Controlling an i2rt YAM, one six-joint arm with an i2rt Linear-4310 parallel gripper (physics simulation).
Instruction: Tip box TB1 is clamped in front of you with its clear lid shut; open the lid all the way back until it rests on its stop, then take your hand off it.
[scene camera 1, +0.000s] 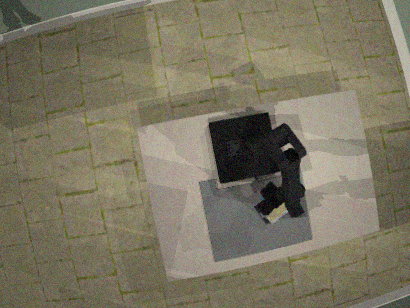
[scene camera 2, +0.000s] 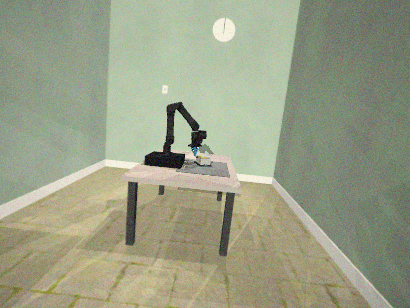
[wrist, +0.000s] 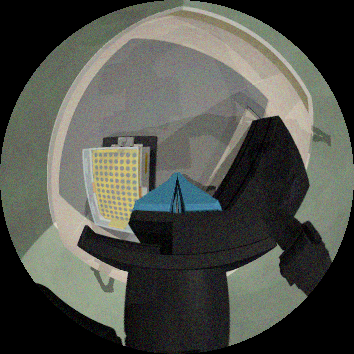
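Note:
Tip box TB1 stands in a black holder on the grey mat. In the wrist view it is left of the fingertips, with its yellow, hole-covered rack showing through the clear lid. The lid appears to lie shut over the rack; its exact angle is hard to tell. My gripper is shut with its blue fingertips together and nothing between them. It points down beside the box, apart from it in the wrist view. In scene camera 1 the arm hides the fingertips and part of the box.
The black robot base stands on the pale table beside the grey mat. A small grey clamp part sits at the box's far end in the wrist view. The black arm reaches over the mat.

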